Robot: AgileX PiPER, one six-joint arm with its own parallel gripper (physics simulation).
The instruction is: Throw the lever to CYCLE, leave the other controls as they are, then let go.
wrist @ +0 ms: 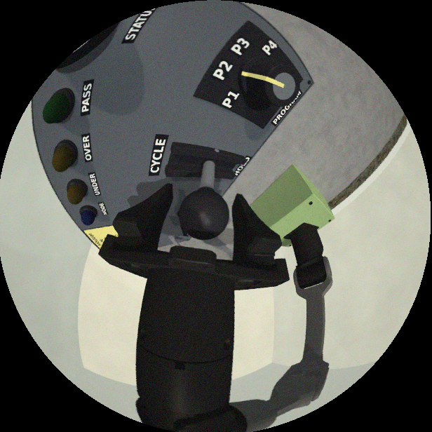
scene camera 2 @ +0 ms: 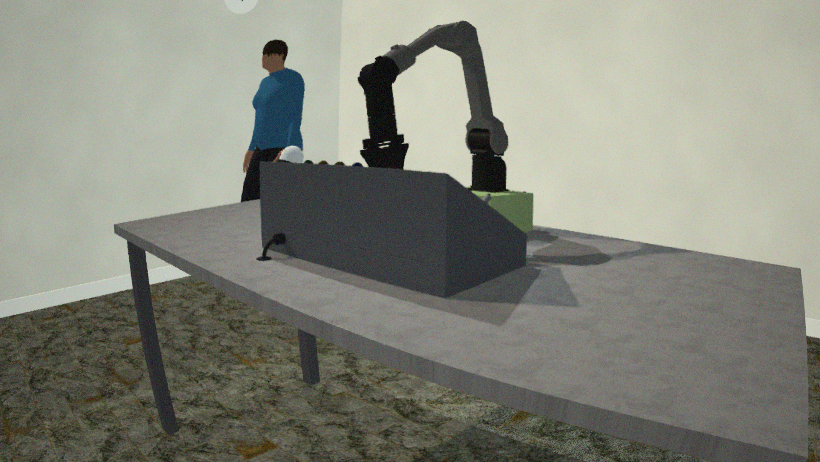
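Observation:
The lever's dark ball knob (wrist: pixel 203 213) and grey stem (wrist: pixel 208 175) show in the wrist view. The stem comes out near the middle of the dark slot plate (wrist: pixel 185 162), between the CYCLE label (wrist: pixel 158 155) and the partly hidden HOLD label (wrist: pixel 242 165). I cannot tell which way the lever leans. My gripper (wrist: pixel 203 194) is open, with one finger on each side of the ball and a gap at both sides. In the scene view the console (scene camera 2: pixel 355 223) hides the lever and my fingertips.
The program dial (wrist: pixel 262 82) is on the console beside the lever. Green (wrist: pixel 59 106), amber (wrist: pixel 65 155) (wrist: pixel 76 192) and blue (wrist: pixel 88 215) buttons line its other side. The arm stands on a green block (scene camera 2: pixel 513 209) (wrist: pixel 285 200). A person in blue (scene camera 2: pixel 280 109) stands behind the table (scene camera 2: pixel 659 344).

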